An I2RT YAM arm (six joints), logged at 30 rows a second.
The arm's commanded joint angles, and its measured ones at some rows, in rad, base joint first. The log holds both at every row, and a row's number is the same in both.
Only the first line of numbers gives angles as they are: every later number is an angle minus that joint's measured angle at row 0.
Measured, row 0: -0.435 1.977 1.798 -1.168 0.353 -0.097
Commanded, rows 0 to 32: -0.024 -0.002 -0.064 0.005 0.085 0.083; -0.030 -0.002 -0.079 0.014 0.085 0.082; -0.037 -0.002 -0.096 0.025 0.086 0.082; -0.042 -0.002 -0.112 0.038 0.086 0.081; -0.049 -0.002 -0.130 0.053 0.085 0.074; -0.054 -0.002 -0.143 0.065 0.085 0.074; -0.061 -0.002 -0.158 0.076 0.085 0.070; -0.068 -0.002 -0.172 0.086 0.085 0.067; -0.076 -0.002 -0.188 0.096 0.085 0.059; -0.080 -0.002 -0.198 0.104 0.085 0.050; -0.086 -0.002 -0.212 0.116 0.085 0.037; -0.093 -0.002 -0.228 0.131 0.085 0.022; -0.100 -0.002 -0.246 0.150 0.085 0.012; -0.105 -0.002 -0.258 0.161 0.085 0.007; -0.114 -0.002 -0.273 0.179 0.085 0.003; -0.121 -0.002 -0.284 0.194 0.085 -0.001; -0.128 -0.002 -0.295 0.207 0.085 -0.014; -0.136 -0.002 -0.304 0.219 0.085 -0.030; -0.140 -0.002 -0.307 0.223 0.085 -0.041; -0.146 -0.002 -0.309 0.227 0.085 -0.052; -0.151 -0.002 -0.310 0.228 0.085 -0.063; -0.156 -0.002 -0.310 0.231 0.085 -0.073; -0.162 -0.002 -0.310 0.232 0.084 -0.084; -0.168 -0.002 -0.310 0.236 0.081 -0.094; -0.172 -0.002 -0.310 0.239 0.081 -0.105; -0.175 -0.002 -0.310 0.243 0.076 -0.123; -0.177 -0.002 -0.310 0.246 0.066 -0.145; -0.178 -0.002 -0.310 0.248 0.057 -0.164; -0.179 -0.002 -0.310 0.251 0.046 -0.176; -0.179 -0.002 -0.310 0.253 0.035 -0.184; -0.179 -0.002 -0.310 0.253 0.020 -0.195; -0.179 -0.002 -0.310 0.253 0.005 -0.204; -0.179 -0.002 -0.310 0.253 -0.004 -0.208
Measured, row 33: -0.174 0.000 -0.293 0.253 0.086 -0.154
